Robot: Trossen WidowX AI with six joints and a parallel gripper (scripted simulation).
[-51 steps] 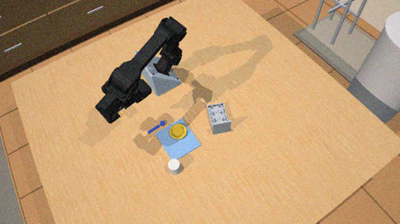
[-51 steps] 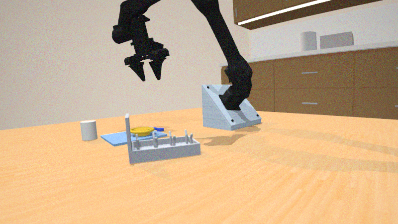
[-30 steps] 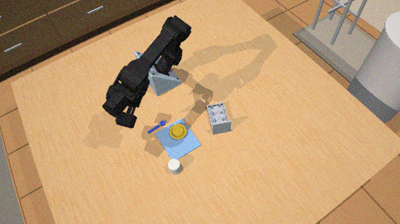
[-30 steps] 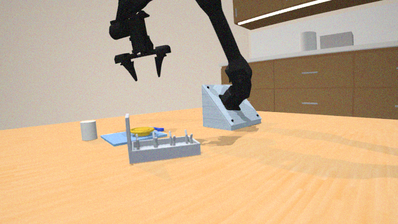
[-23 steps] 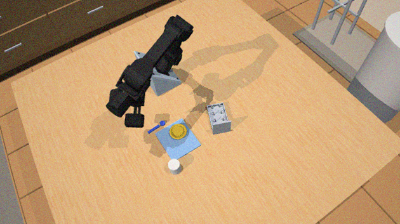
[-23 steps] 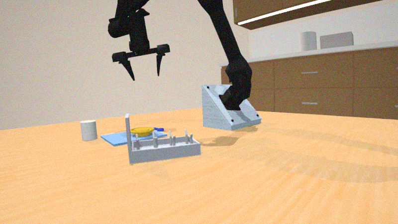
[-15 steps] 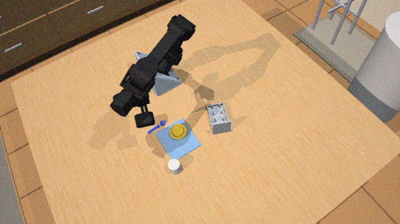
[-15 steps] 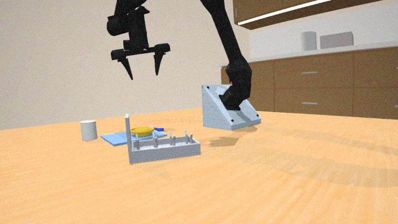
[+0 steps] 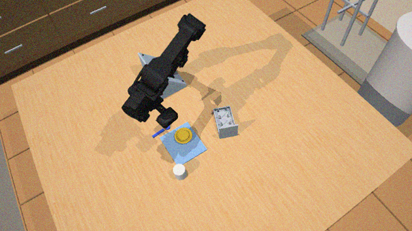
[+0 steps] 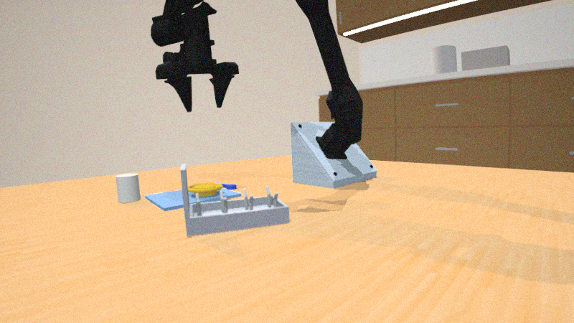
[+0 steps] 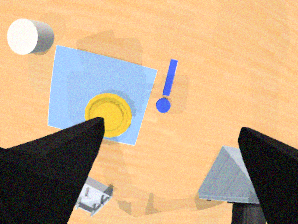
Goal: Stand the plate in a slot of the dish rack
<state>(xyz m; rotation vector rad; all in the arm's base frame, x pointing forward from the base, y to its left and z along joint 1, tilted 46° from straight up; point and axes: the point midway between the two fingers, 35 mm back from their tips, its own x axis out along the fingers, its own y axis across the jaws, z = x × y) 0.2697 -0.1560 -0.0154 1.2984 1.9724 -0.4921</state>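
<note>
Right now my gripper tip is 160 mm above the yellow plate, 80 mm to the right of it and 30 mm short of it. Round my gripper tip: light blue mat 170 mm below, 60 mm to the left, 60 mm ahead; blue spoon 170 mm below, 30 mm behind, 10 mm to the left; white cup 170 mm ahead, 150 mm below.
</note>
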